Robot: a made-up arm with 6 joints.
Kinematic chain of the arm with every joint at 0, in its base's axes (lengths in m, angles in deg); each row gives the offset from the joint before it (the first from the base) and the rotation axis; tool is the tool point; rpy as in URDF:
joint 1: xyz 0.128 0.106 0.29 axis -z
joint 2: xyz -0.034 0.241 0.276 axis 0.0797 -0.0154 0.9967
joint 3: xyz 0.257 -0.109 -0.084 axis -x
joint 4: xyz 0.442 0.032 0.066 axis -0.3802 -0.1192 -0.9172
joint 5: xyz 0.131 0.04 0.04 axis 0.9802 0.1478 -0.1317
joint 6: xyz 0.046 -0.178 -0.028 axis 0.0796 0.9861 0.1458
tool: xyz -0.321 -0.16 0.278 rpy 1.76 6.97 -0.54
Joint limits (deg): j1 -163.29..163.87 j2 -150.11..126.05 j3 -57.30..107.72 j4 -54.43..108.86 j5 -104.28..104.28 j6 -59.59..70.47
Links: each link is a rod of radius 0.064 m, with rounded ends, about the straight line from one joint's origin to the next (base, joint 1, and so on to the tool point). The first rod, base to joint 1, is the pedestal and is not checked.
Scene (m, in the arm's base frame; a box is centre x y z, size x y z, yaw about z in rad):
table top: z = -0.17
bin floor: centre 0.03 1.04 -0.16 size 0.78 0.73 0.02 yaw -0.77
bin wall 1: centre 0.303 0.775 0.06 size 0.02 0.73 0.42 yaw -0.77
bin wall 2: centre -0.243 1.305 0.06 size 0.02 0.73 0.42 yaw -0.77
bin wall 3: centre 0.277 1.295 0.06 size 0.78 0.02 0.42 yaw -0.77
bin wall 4: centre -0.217 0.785 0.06 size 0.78 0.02 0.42 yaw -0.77
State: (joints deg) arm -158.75 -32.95 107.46 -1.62 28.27 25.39
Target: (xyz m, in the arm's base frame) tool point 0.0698 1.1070 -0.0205
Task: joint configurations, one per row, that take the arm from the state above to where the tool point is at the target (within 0.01 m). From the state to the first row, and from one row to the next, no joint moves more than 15 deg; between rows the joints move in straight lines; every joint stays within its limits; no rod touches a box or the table.
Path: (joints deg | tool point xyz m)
1: -147.04 -34.14 102.44 0.09 14.89 30.37 | -0.5783 0.4375 0.7571
2: -135.34 -35.33 97.43 1.81 1.51 35.34 | -0.5525 0.5992 0.7123
3: -123.63 -36.52 92.41 3.52 -11.87 40.32 | -0.4759 0.7648 0.6580
4: -111.92 -37.71 87.40 5.24 -25.25 45.30 | -0.3441 0.9174 0.5968
5: -100.22 -38.89 82.38 6.95 -38.63 50.28 | -0.1594 1.0378 0.5318
6: -88.51 -40.08 77.36 8.66 -52.02 55.25 | 0.0697 1.1070 0.4657
7: -88.58 -35.10 87.48 9.64 -60.74 60.33 | 0.0276 1.1296 0.2767
8: -88.66 -30.11 97.60 10.62 -69.46 65.40 | 0.0286 1.1238 0.1093
9: -88.73 -25.12 107.72 11.60 -78.18 70.47 | 0.0698 1.1070 -0.0205

